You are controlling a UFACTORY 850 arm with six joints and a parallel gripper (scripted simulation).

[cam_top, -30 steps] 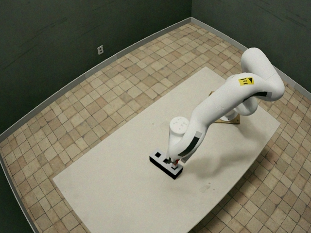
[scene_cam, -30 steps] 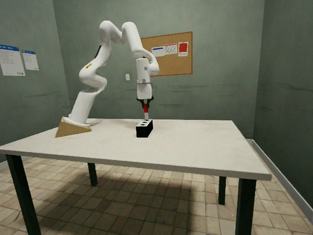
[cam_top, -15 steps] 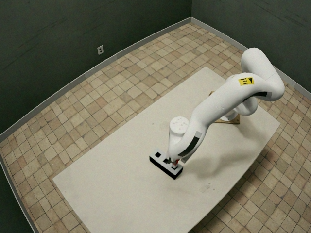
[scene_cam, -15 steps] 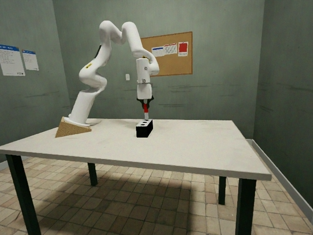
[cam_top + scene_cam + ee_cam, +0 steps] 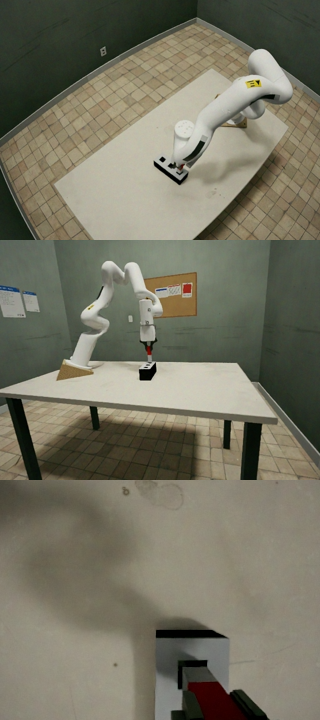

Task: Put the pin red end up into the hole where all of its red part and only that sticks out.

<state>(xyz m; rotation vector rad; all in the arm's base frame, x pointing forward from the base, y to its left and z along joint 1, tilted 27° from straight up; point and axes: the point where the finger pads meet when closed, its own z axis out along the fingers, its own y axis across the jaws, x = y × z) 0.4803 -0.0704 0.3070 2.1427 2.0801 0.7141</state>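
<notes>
Now: the pin 1 cm below my hand. Also, from my hand: black block: 14 cm below, 6 cm to the right.
</notes>
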